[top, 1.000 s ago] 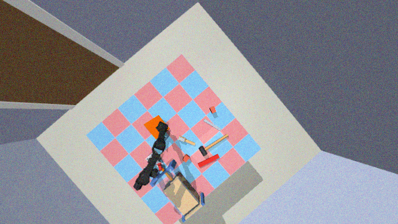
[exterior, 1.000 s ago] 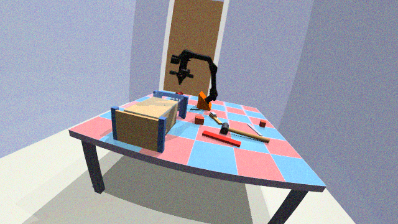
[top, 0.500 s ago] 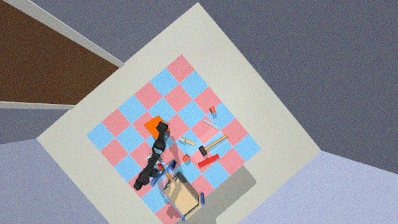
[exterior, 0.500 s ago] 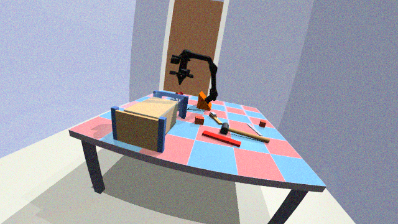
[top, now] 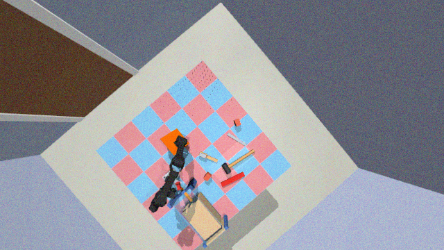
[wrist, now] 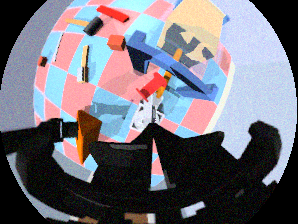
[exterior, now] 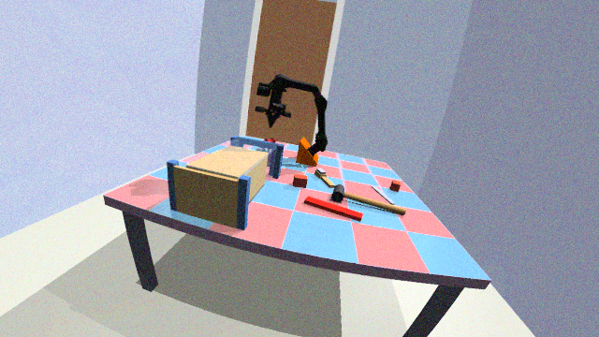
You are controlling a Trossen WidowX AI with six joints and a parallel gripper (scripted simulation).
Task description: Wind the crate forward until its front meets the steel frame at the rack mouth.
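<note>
Now: the dark red knob 50 mm ahead of my gripper tip, 20 mm to the left of it and 80 mm below it. Also, from my gripper tip: winch 50 mm behind, 30 mm to the right, 180 mm below; then blue steel frame 120 mm ahead, 20 mm to the right, 110 mm below; then brush 30 mm ahead, 330 mm to the left, 200 mm below.
</note>
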